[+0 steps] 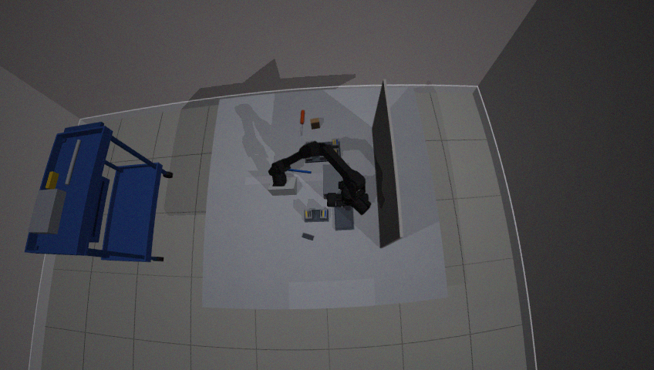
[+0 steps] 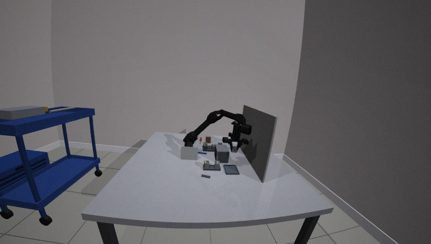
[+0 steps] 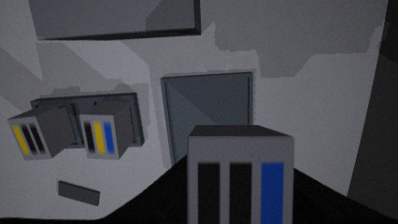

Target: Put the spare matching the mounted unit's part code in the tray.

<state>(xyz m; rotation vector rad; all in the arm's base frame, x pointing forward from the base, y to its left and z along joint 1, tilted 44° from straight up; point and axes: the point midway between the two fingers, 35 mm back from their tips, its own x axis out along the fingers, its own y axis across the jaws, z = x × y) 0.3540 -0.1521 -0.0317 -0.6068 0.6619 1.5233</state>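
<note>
Now: the dark tray 13 cm below my gripper tip, 4 cm to the right of it and 1 cm behind it. Round my gripper tip: tall dark panel: 18 cm ahead, 15 cm to the left, 9 cm above; grey mounted unit: 15 cm to the left, 8 cm below, 7 cm behind; small rack: 16 cm behind, 13 cm below, 3 cm to the right.
</note>
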